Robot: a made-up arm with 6 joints.
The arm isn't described. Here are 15 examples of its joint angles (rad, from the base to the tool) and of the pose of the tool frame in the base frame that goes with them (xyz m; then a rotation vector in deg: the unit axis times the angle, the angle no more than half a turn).
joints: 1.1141 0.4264 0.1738 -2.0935 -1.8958 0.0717
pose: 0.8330 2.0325 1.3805 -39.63 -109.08 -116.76
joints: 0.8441 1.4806 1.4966 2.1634 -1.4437 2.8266
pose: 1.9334 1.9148 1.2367 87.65 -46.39 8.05
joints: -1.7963 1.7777 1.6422 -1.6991 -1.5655 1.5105
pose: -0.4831 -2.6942 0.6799 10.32 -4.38 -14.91
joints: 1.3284 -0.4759 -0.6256 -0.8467 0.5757 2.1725
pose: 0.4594 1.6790 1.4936 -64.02 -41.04 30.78
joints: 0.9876 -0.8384 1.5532 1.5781 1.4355 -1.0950
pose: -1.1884 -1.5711 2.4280 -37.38 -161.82 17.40
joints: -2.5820 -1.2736 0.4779 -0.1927 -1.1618 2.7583
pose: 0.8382 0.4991 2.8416 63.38 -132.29 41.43
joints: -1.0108 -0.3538 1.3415 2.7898 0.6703 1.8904
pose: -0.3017 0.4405 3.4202 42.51 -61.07 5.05
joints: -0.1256 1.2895 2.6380 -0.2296 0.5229 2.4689
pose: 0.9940 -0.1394 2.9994 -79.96 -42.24 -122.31
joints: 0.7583 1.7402 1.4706 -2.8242 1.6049 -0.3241
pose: 1.9820 1.8290 0.3033 100.24 5.58 -104.28
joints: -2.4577 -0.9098 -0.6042 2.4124 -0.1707 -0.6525
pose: -1.0845 -0.7553 2.1591 58.07 -119.50 118.95
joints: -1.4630 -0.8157 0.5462 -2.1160 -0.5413 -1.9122
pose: 0.0243 0.3551 3.2715 120.26 -11.33 84.28
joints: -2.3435 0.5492 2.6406 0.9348 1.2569 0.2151
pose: 0.4890 0.4414 2.9449 143.42 -1.06 1.60
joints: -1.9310 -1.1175 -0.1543 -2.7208 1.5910 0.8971
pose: -0.2275 -0.3497 2.6775 -80.60 122.24 101.29
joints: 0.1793 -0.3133 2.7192 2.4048 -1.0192 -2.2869
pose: -1.9356 -0.5145 1.4030 -68.69 133.25 12.71
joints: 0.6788 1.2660 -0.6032 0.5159 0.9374 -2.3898
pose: 0.4121 0.4162 -0.8646 86.99 94.68 -22.58
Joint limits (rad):
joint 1: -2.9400..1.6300
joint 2: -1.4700..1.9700
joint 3: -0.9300..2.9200
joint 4: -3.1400..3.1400
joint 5: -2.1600..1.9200
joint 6: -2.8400..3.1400
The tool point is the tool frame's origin. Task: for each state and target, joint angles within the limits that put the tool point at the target. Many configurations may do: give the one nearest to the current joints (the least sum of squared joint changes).
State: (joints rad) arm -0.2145 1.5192 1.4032 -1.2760 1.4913 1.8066
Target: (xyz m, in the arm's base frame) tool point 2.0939 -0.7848 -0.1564
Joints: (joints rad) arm -0.2881 1.3515 0.4955 -1.3789 1.8094 1.7891
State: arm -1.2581 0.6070 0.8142 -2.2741 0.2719 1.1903
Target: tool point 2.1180 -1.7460 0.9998
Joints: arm -0.6758 1.0353 0.8115 -2.2771 0.2097 1.1815
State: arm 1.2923 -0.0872 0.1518 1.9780 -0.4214 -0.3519
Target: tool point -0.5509 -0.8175 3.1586
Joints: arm 0.8685 -0.9197 0.7546 2.0354 -0.4057 -0.3404
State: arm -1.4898 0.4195 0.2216 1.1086 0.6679 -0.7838
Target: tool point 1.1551 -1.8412 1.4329
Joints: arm -1.0103 0.1121 -0.0961 1.1253 0.7346 -0.7847
